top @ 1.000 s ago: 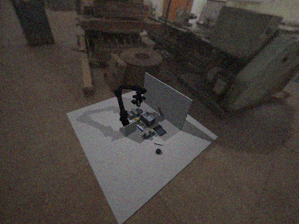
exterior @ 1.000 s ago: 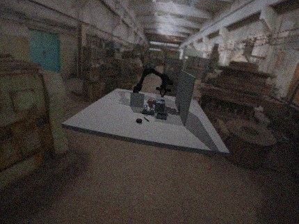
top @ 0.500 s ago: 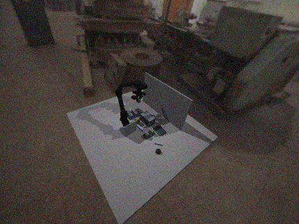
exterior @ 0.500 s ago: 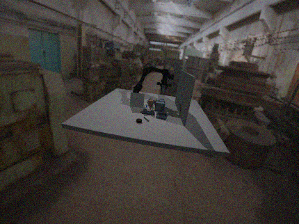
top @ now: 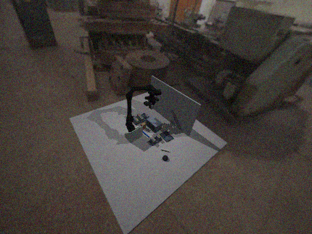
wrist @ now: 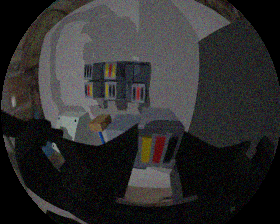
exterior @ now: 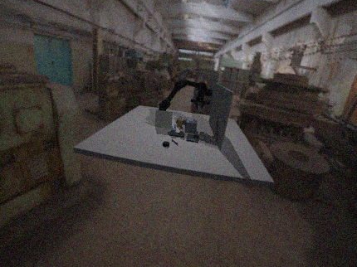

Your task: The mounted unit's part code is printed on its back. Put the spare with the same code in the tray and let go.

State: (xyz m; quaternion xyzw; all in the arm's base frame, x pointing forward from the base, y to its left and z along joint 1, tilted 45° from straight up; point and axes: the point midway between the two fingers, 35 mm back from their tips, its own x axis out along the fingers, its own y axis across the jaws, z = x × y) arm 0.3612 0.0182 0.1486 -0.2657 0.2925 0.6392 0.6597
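Right now my gripper tip is 330 mm to the left of the dark flat tray, 170 mm above it and 50 mm past it. The rest, counted from my gripper tip: mounted unit (130 mm to the right, 120 mm below, 70 mm behind); spare (130 mm below, 110 mm behind, 30 mm to the left); white panel (160 mm ahead, 150 mm to the right, 50 mm above).
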